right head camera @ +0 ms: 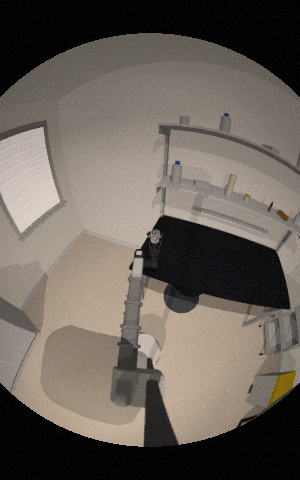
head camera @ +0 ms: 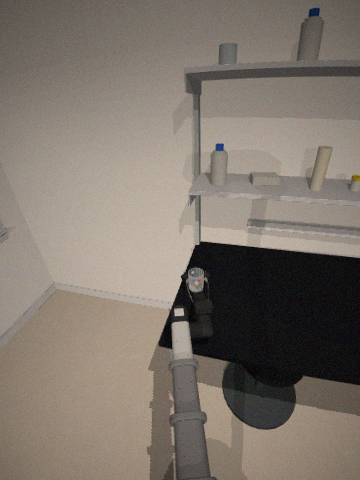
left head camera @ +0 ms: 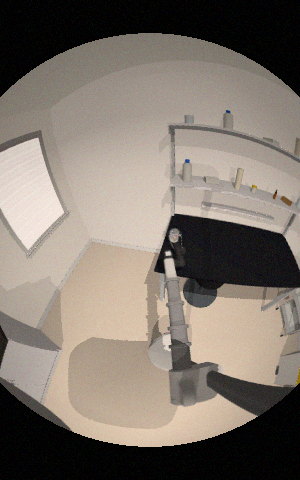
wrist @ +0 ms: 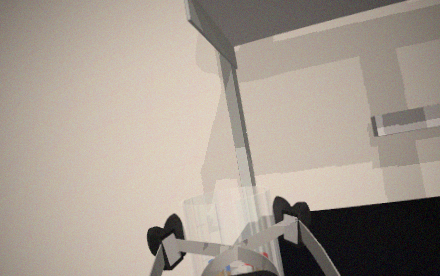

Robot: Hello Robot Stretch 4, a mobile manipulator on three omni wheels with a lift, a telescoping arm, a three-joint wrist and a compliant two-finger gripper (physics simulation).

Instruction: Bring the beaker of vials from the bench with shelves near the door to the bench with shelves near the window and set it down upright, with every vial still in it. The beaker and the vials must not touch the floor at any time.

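The clear beaker [head camera: 196, 281] [left head camera: 174, 235] [right head camera: 155, 237] [wrist: 227, 225] is upright, with small vials with red and blue parts low inside it. My gripper [head camera: 196, 277] [wrist: 228, 221] is shut on the beaker, one dark fingertip pad at each side. The beaker shows over the left end of the black bench top [head camera: 280, 310] [left head camera: 235, 255] [right head camera: 215, 265] [wrist: 375, 240], near its left edge. Whether its base touches the top is hidden. In the wrist view, the beaker's lower part is cut off and partly covered by the fingers.
Above the bench, a lower shelf [head camera: 240, 191] holds a blue-capped bottle [head camera: 219, 167], and an upper shelf [head camera: 270, 70] holds more containers. A shelf post [wrist: 233, 105] rises behind the beaker. A round dark stool [head camera: 260, 400] stands at the bench front. A window [left head camera: 30, 195] is at left.
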